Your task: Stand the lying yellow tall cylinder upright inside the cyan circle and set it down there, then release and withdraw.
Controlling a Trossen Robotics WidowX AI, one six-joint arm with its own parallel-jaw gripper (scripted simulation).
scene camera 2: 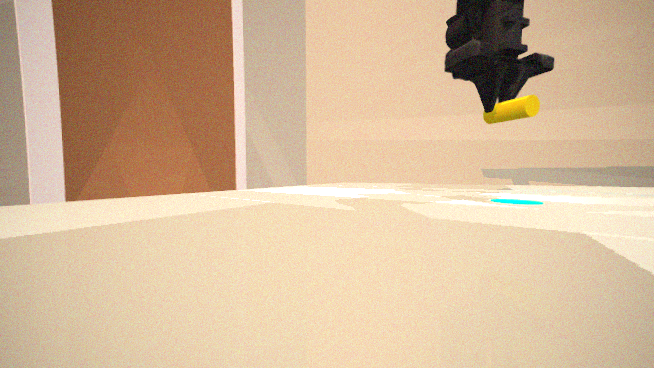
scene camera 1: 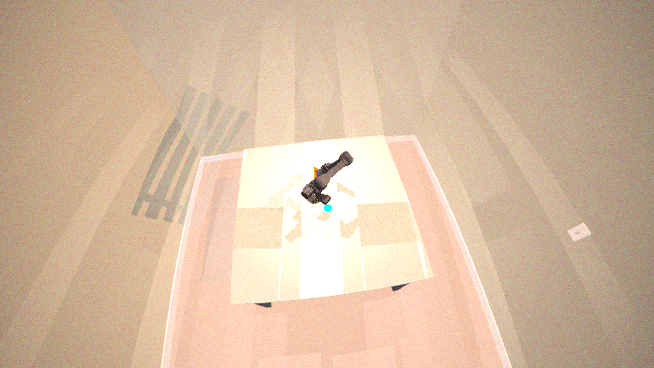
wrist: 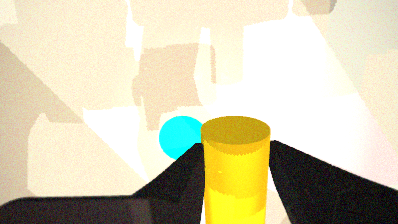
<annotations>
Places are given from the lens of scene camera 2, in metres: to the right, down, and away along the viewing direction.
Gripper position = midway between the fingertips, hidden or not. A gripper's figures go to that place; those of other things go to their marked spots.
gripper point(scene camera 2: 496, 112): 0.30, -0.13, 0.42
yellow cylinder point(scene camera 2: 527, 106): 0.31, -0.12, 0.36
</annotations>
